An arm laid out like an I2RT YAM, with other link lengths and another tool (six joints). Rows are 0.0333 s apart.
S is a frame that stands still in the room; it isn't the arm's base.
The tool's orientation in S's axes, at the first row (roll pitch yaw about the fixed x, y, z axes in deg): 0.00, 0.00, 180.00
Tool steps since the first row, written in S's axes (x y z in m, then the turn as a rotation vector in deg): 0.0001, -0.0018, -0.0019, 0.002, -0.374, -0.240; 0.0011, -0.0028, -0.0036, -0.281, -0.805, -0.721; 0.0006, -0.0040, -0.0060, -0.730, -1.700, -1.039; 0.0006, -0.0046, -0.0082, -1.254, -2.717, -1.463
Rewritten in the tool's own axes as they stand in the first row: -0.0001, 0.0018, -0.0019, -0.002, 0.374, -0.240; -0.0011, 0.0028, -0.0036, 0.281, 0.805, -0.721; -0.0006, 0.0040, -0.0060, 0.730, 1.700, -1.039; -0.0006, 0.0046, -0.0082, 1.254, 2.717, -1.463
